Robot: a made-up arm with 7 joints.
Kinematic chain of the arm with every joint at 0, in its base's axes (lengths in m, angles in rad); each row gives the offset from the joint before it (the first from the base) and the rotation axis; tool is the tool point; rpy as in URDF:
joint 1: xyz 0 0 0.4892 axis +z
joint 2: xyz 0 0 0 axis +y
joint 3: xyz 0 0 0.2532 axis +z
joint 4: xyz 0.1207 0 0 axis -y
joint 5: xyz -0.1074 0 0.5 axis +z
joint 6: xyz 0 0 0 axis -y
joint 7: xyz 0.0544 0 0 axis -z
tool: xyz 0 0 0 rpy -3.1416 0 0
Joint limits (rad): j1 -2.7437..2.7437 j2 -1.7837..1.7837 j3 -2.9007..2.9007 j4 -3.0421..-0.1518 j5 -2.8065..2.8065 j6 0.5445..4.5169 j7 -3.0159..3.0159
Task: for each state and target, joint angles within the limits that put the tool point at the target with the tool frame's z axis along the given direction. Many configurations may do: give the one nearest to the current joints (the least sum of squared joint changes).
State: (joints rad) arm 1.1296 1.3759 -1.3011 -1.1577 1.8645 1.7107 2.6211
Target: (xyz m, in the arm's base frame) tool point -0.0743 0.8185 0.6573 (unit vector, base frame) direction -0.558 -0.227 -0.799
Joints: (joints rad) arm 1.9634 1.2367 -1.2654 -0.4565 1.7865 1.1758 2.6211
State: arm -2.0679 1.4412 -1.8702 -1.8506 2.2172 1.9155 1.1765
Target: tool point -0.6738 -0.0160 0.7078 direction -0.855 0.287 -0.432
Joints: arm -1.9769 1.7837 -1.9425 -1.7870 1.9823 2.2635 1.1765
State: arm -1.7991 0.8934 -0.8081 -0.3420 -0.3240 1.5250 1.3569
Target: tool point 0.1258 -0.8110 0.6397 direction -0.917 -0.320 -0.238
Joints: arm -1.2641 1.2423 -0.8414 -0.3014 -0.5045 1.7858 1.3569
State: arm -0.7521 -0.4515 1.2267 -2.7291 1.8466 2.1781 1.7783
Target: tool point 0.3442 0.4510 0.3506 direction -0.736 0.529 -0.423
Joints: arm -0.8224 -0.4917 1.8357 -2.3859 1.6641 1.5946 1.7783
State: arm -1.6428 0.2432 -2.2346 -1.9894 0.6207 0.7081 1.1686
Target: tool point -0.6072 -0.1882 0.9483 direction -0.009 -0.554 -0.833
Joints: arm -1.3146 0.4232 -1.8318 -1.4357 1.0108 1.4284 1.1686
